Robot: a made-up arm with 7 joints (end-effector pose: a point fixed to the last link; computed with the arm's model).
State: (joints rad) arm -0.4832 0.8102 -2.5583 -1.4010 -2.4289 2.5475 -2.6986
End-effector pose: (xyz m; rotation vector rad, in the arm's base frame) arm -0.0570 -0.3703 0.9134 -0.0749 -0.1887 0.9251
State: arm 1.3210 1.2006 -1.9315 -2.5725 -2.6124 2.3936 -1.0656
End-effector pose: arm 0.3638 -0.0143 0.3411 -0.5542 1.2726 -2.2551
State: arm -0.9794 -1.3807 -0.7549 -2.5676 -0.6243 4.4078 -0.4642
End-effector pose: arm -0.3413 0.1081 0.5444 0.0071 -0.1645 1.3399
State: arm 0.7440 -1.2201 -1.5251 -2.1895 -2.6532 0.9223 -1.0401
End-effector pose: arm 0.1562 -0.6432 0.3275 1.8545 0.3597 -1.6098
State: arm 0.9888 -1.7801 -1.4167 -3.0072 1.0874 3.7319 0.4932
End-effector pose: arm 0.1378 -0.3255 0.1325 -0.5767 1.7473 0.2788
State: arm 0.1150 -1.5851 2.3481 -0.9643 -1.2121 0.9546 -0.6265
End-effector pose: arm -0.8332 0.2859 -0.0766 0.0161 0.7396 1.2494
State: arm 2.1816 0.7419 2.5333 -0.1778 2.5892 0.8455 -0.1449
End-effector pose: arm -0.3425 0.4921 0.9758 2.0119 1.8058 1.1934
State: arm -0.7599 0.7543 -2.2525 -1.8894 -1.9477 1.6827 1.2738
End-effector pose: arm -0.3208 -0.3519 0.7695 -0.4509 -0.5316 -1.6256
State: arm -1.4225 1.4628 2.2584 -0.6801 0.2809 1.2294 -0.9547
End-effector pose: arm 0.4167 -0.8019 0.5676 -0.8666 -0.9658 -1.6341
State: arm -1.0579 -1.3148 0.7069 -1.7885 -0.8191 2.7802 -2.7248
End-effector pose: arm 0.1492 0.5916 0.7130 -0.2366 0.8743 -1.5037
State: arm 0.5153 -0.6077 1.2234 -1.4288 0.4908 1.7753 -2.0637
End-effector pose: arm -0.4456 0.3737 0.8774 -1.1185 2.6655 0.7480
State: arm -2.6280 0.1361 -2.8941 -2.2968 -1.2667 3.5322 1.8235
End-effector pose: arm 0.1961 0.3496 0.6291 -2.0650 -0.4485 -0.7789
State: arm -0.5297 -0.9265 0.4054 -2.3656 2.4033 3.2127 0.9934
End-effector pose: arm 0.0675 0.0418 0.6481 0.1890 1.5153 -0.2984
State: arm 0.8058 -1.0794 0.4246 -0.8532 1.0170 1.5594 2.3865
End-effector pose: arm -0.5306 -0.2931 0.9757 -1.8495 0.0067 0.6474
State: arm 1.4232 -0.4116 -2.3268 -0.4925 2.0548 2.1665 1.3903
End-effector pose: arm 0.0864 -0.6146 0.9641 -0.2742 0.4763 -0.2678
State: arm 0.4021 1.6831 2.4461 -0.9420 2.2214 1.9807 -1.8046
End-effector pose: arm 0.6455 0.6365 0.4653 0.2963 1.1380 0.0011
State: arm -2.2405 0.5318 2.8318 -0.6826 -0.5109 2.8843 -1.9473
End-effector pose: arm -0.1467 -0.2123 1.1230 0.3115 0.4194 1.3077
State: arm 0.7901 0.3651 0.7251 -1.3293 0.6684 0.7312 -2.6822
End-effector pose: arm 0.1106 0.6885 0.6498 1.3040 -1.4777 0.2106
